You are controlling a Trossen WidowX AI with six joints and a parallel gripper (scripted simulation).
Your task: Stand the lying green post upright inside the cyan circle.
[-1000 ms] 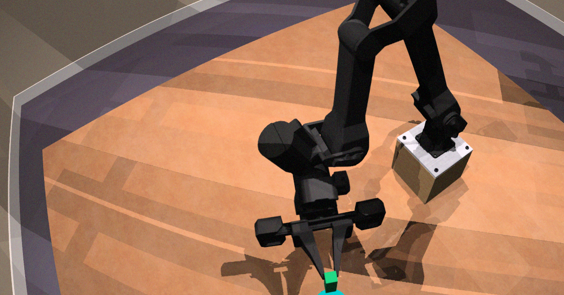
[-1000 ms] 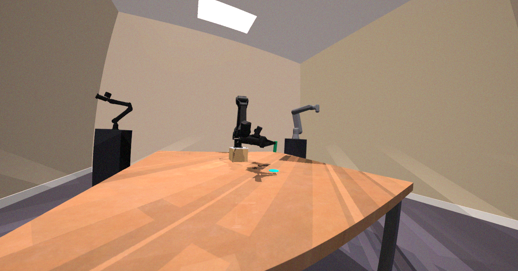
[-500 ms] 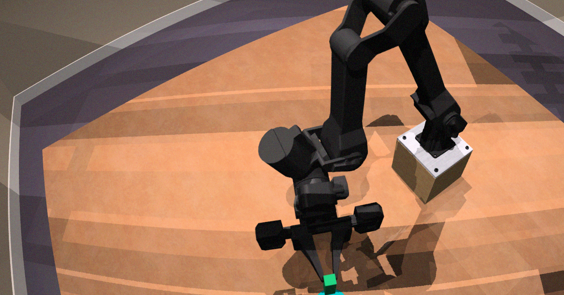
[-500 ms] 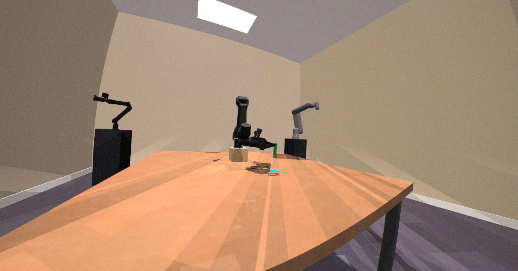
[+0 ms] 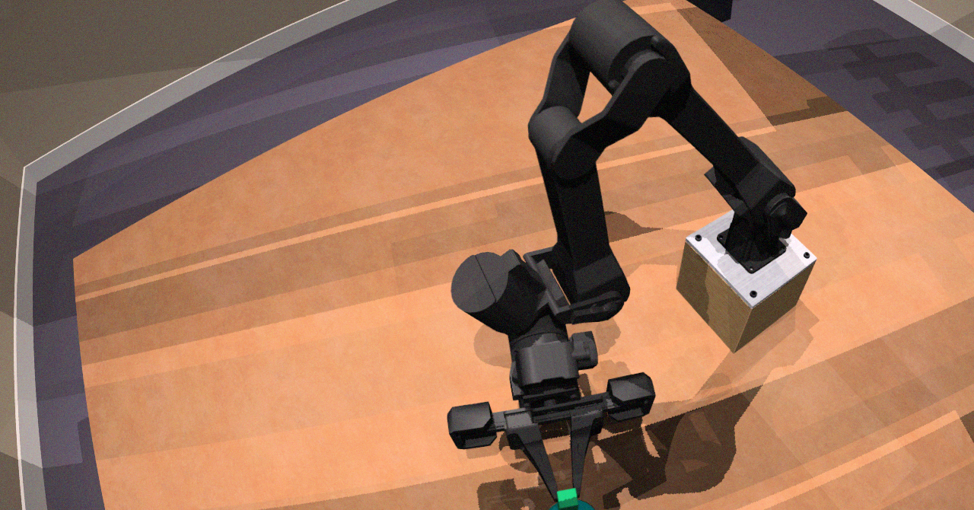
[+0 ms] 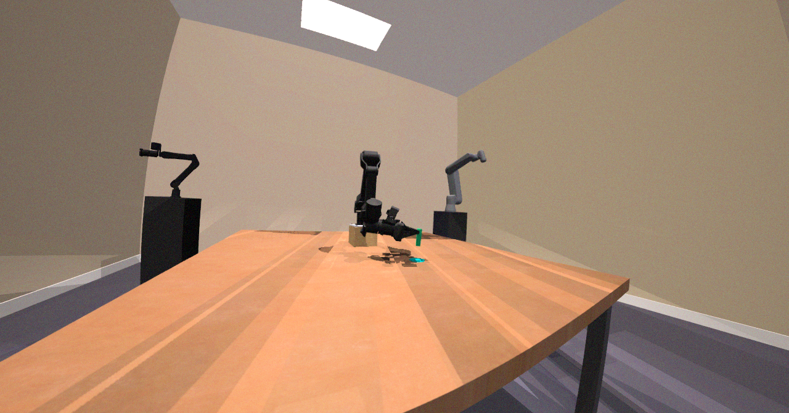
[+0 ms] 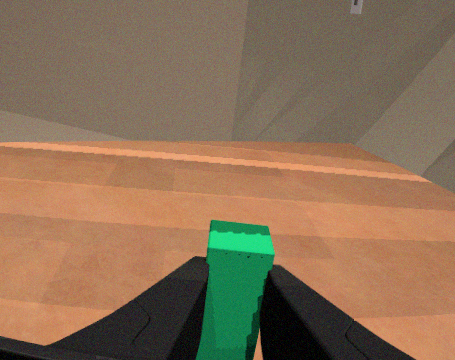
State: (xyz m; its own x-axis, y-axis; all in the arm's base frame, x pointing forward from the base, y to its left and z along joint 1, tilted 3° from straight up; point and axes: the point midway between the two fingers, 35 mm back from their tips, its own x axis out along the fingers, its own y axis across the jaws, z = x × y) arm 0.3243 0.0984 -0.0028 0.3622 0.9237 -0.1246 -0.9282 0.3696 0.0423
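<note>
The cyan circle is 110 mm below my gripper tip. Round my gripper tip: green post: 20 mm below.
</note>
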